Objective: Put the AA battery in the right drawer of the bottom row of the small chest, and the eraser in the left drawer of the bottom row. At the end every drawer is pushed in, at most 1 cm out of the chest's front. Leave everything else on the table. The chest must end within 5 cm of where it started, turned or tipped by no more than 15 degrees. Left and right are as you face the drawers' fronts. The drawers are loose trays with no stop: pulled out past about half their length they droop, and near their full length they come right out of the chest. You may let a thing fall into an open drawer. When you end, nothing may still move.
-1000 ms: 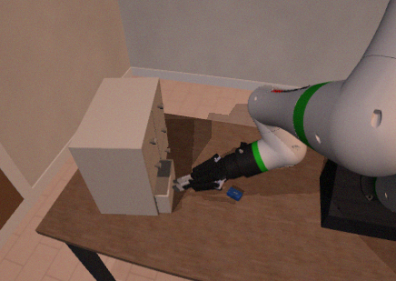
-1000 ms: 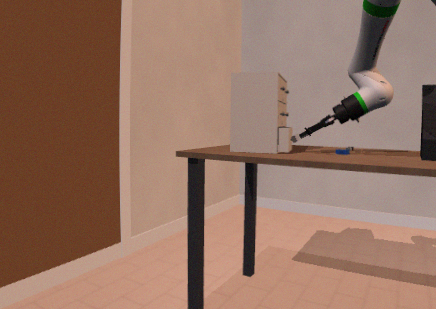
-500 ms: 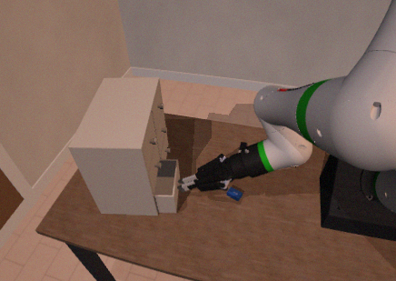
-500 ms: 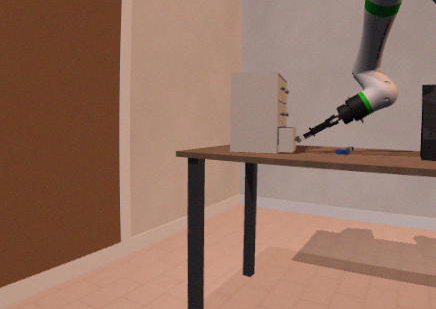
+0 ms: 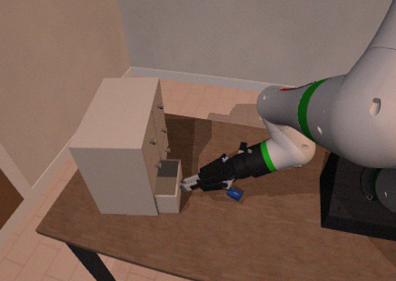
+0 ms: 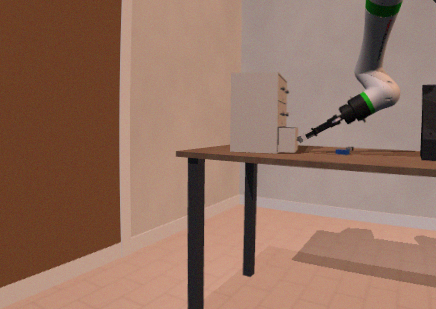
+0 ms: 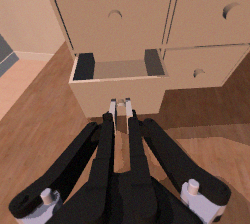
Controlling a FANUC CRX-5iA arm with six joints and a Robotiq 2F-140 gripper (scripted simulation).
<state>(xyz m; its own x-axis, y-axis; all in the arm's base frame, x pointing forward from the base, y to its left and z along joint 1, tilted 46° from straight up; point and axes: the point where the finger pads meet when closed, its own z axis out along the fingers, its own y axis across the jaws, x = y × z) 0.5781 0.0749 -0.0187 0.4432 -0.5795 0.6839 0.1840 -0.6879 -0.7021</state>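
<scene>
Right now my hand is 15 cm past the eraser, 23 cm to the left of it and 6 cm above it. From my hand the other things lie so: orange AA battery (20 cm ahead, 10 cm to the right, 5 cm below); blue AA battery (13 cm behind, 3 cm to the right, 6 cm below).
</scene>
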